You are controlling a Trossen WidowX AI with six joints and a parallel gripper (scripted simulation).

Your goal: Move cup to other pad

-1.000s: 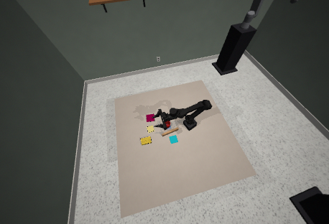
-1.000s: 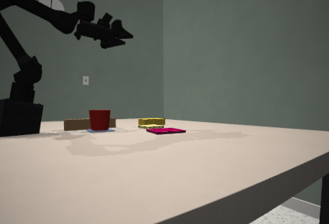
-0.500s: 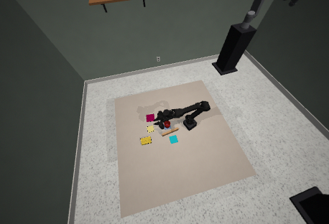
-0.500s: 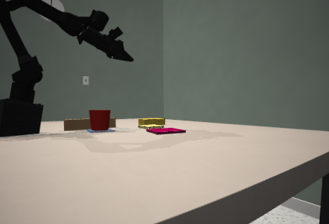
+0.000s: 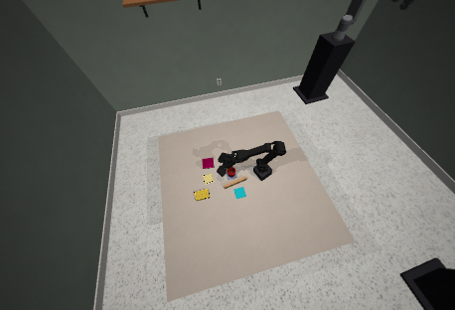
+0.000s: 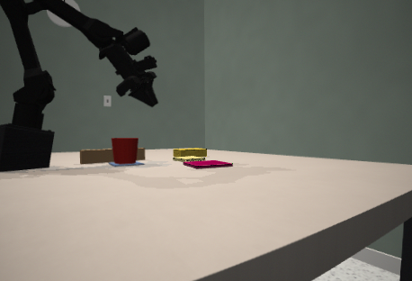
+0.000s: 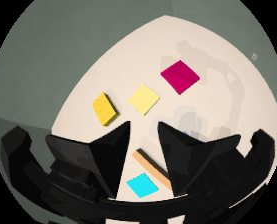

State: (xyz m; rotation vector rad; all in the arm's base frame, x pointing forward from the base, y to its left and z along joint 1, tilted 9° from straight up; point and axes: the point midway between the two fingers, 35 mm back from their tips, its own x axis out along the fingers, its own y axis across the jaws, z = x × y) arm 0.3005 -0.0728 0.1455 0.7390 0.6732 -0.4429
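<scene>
Right now the red cup is 8 cm behind my hand, 1 cm to the right of it and 18 cm below it. Round my hand: wooden bar (8 cm behind, 8 cm to the left, 19 cm below); then green marble (6 cm behind, 19 cm below).
</scene>
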